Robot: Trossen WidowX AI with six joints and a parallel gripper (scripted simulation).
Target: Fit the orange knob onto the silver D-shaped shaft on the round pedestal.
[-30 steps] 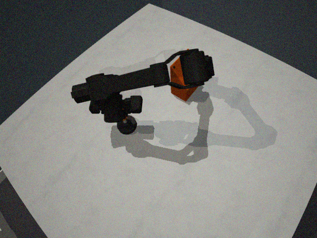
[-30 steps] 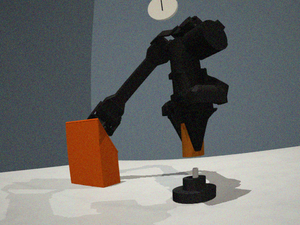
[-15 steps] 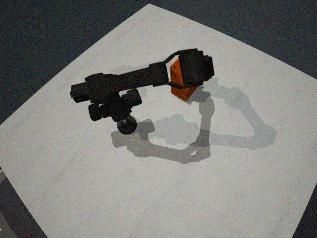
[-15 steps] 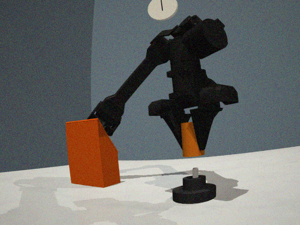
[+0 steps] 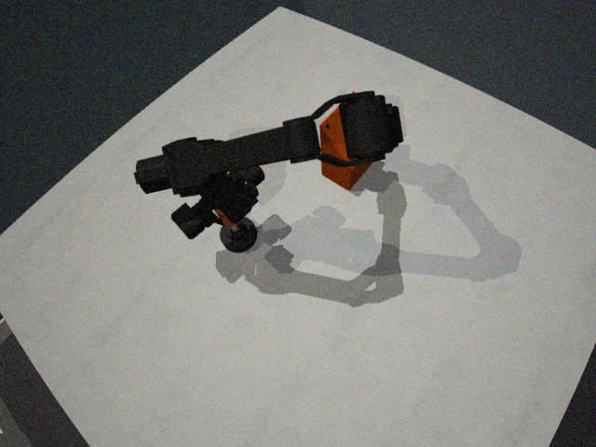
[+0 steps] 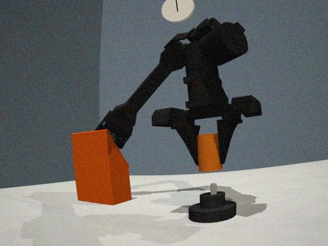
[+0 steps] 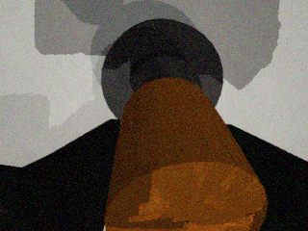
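The round dark pedestal is 6 cm below my gripper tip. Also, from my gripper tip: orange knob: 3 cm above.
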